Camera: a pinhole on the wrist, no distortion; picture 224 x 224 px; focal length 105.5 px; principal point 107.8 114.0 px. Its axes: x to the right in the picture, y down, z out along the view. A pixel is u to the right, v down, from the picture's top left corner.
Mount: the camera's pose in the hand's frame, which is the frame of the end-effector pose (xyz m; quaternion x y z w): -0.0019 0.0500 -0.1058 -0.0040 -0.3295 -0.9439 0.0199
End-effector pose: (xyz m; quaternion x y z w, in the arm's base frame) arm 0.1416 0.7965 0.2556 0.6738 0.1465 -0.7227 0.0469
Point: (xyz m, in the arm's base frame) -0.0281 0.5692 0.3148
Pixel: 131 151
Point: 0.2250 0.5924 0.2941
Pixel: 150 65
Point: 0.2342 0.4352 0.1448
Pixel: 84 46
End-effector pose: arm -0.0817 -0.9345 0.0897 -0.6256 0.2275 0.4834 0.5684
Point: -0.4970 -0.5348 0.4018
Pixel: 176 184
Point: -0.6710 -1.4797 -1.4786
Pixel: outside the picture
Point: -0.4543 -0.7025 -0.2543
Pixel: 69 109
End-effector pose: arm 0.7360 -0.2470 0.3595 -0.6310 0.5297 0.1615 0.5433
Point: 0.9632 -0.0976 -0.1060
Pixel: 8 195
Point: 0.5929 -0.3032 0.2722
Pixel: 57 47
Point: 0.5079 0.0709 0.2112
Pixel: 138 114
